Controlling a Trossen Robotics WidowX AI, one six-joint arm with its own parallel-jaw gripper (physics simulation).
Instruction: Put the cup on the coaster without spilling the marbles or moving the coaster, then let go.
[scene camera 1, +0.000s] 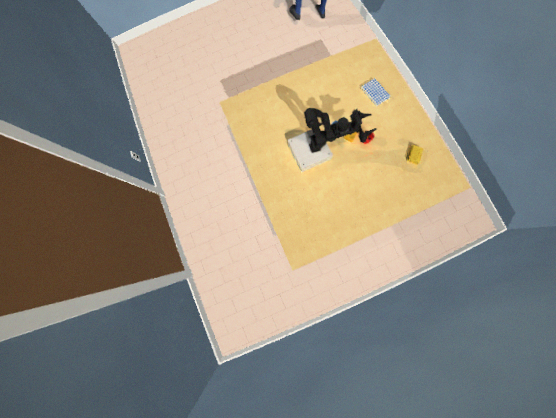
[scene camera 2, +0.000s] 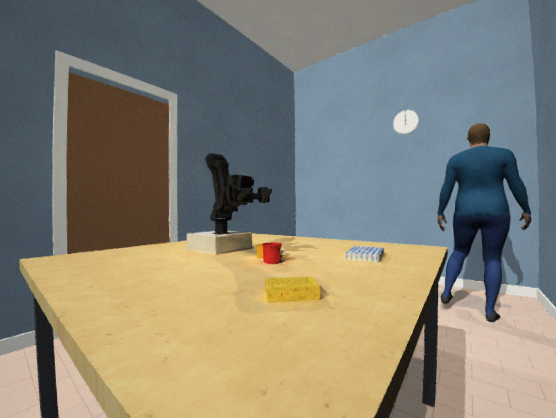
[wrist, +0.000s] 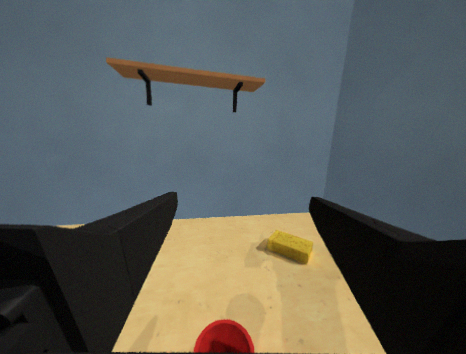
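Seen in the pictures: gripper, fingertip midpoint: (scene camera 1: 374, 121) (scene camera 2: 261, 189) (wrist: 244, 200); arm's base, link origin: (scene camera 1: 314, 147) (scene camera 2: 221, 233).
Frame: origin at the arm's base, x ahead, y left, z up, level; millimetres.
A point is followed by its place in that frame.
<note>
A red cup (scene camera 1: 369, 138) (scene camera 2: 271, 253) @[x 389, y -21, z -40 mm] (wrist: 224, 327) @[x 397, y -1, z -18 mm] stands upright on the table; its open top shows at the bottom of the wrist view. Any marbles inside are too unclear to make out. My gripper (scene camera 1: 373, 123) @[x 323, y -9, z 183 mm] (scene camera 2: 270, 194) @[x 323, y -9, z 183 mm] (wrist: 244, 200) @[x 323, y -9, z 183 mm] is open and empty, raised well above the table, with the cup low in front of it. An orange object (scene camera 1: 350, 137) @[x 254, y 23, z -32 mm] (scene camera 2: 259, 251) @[x 278, y 12, z -51 mm] is beside the cup on the robot's side. A small blue object (scene camera 1: 335, 123) is mostly hidden under the arm. I cannot tell which thing is the coaster.
A yellow sponge (scene camera 1: 414, 154) @[x 636, y -189, z -46 mm] (scene camera 2: 292, 289) @[x 677, y -209, z -52 mm] (wrist: 290, 246) @[x 622, y -176, z -47 mm] lies beyond the cup. A blue-and-white checked block (scene camera 1: 375, 91) @[x 541, y 326, z -52 mm] (scene camera 2: 365, 254) @[x 590, y 249, z -54 mm] lies off to one side. The arm stands on a pale base (scene camera 1: 305, 157) @[x -76, y -51, z 0 mm] (scene camera 2: 202, 242) @[x 8, y -97, z -32 mm]. A person (scene camera 2: 482, 180) stands beyond the table.
</note>
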